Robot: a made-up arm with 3 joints. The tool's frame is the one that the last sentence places.
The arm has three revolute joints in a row. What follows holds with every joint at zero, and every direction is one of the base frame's. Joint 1 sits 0.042 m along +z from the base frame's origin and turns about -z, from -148.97 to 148.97 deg. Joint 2 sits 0.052 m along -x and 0.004 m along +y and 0.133 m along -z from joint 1 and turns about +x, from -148.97 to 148.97 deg. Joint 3 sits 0.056 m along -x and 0.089 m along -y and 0.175 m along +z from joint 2 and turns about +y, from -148.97 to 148.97 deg. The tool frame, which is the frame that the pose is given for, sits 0.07 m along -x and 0.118 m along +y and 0.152 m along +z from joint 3; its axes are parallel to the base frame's.
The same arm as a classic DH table. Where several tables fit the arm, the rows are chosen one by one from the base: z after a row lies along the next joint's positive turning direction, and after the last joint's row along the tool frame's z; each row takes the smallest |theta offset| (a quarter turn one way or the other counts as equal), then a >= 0, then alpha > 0; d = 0 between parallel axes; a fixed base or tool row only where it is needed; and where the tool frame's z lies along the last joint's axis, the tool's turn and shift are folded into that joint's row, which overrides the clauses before.
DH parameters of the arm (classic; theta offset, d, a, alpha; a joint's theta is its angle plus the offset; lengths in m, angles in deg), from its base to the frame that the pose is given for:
base (fixed): 0.00 0.0000 0.0000 180.00
joint 1: -90.00 0.0910 0.0040 -90.00
joint 2: 90.00 -0.1080 0.1750 90.00
joint 3: -90.00 0.0290 0.0700 -90.00
tool (fixed): 180.00 0.1520 0.0000 0.00
Joint limits (deg, base to tool): -148.97..148.97 -148.97..148.97 -148.97..148.97

